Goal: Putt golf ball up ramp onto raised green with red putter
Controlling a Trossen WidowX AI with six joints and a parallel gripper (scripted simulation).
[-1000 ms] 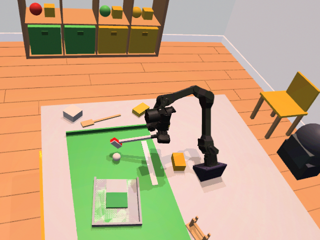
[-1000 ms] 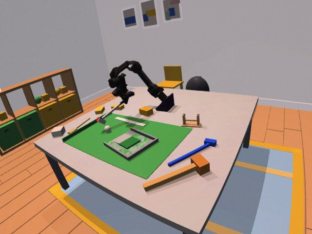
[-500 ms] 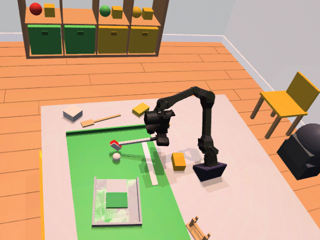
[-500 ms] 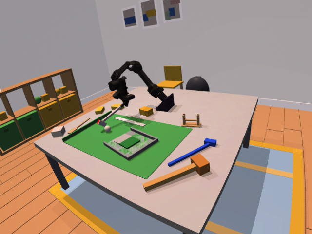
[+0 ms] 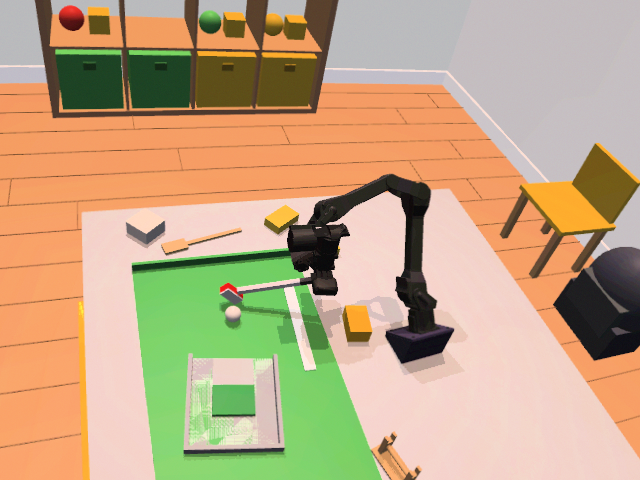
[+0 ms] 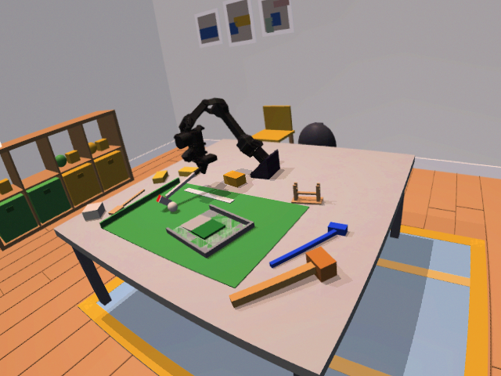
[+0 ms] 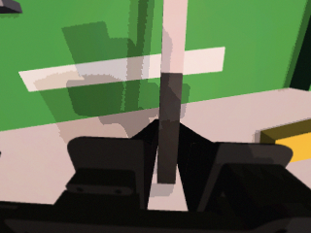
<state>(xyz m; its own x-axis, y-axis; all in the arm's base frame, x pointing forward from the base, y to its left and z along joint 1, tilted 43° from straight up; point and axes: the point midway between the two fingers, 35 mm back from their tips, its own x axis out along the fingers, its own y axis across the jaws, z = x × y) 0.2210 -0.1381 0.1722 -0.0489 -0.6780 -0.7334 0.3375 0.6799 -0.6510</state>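
My gripper tip is 70 mm short of the white strip, 50 mm to the right of it and 70 mm above it. The rest, counted from my gripper tip: grey frame 310 mm ahead, 230 mm to the left, 70 mm below; red putter 110 mm ahead, 40 mm to the right, 10 mm below; white golf ball 230 mm ahead, 20 mm to the right, 50 mm below.
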